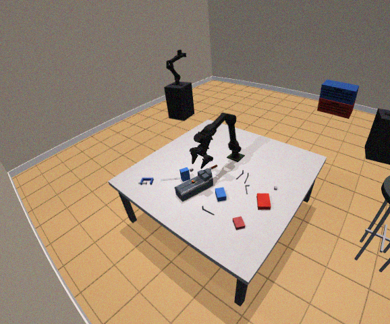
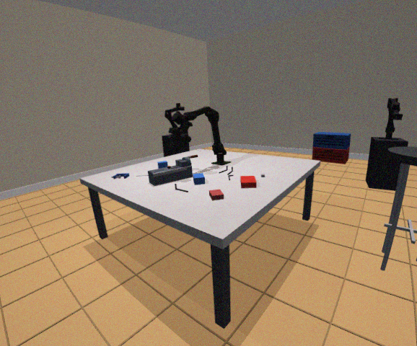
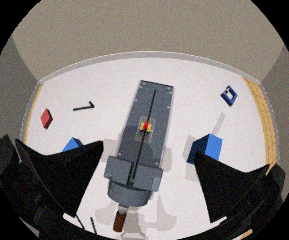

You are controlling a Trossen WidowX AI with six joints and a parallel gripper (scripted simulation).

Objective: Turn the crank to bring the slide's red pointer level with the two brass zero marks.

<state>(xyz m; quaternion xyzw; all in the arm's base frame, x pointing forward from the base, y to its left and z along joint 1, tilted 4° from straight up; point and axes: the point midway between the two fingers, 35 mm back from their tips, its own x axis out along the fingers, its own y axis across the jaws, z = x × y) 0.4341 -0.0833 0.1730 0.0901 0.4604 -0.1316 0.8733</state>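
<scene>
The brown crank handle lies 110 mm behind my gripper tip, 70 mm to the left of it and 60 mm below it. Also, from my gripper tip: red pointer: 60 mm ahead, 10 mm to the right, 100 mm below.
</scene>
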